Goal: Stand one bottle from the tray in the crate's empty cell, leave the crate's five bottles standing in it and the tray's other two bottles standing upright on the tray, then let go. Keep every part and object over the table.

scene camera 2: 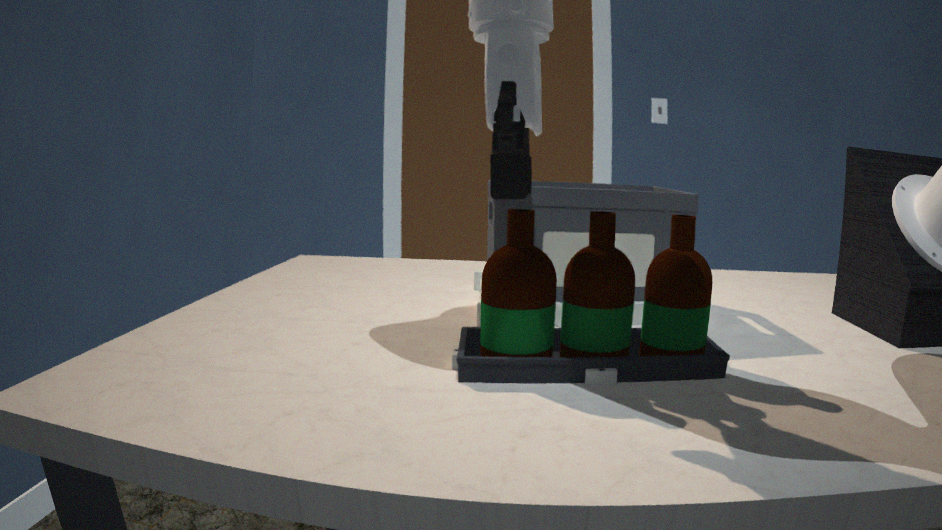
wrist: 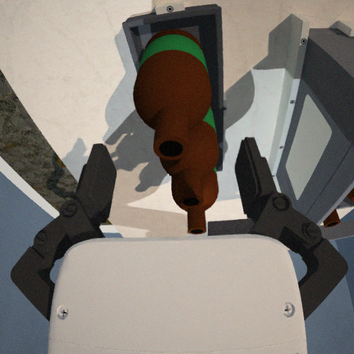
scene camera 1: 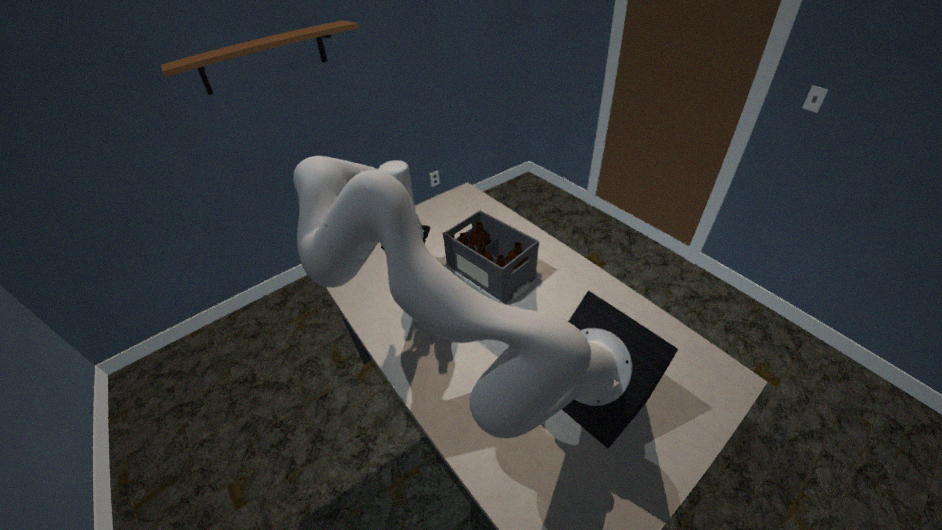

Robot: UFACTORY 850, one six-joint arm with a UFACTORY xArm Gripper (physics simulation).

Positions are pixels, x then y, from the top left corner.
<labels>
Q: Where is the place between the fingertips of my gripper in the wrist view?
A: At 173, 154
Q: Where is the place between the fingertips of my gripper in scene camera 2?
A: At 512, 196
</labels>
